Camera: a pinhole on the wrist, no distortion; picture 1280 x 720 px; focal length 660.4 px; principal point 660.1 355.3 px. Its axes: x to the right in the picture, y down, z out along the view. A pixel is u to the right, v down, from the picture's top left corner.
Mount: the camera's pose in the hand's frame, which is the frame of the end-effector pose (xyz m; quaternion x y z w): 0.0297 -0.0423 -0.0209 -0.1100 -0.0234 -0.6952 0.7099
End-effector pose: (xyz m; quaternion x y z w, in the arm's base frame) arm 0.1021 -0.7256 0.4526 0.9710 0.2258 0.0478 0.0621
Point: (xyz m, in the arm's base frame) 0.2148 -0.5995 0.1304
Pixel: 924.1 480.0
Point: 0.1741 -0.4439 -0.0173
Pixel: 1175.8 462.2
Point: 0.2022 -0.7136 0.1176
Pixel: 736.6 352.5
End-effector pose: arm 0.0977 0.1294 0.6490 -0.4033 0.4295 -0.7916 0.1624
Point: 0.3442 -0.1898 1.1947
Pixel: 1091.1 615.8
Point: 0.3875 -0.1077 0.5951
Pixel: 432.8 117.4
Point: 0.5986 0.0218 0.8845
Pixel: 966.4 47.4
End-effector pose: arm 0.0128 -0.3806 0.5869 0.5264 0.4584 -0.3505 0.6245
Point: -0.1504 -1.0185 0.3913
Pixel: 1159.9 346.8
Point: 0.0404 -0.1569 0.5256
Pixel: behind the camera
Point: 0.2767 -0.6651 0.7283
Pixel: 308.6 137.6
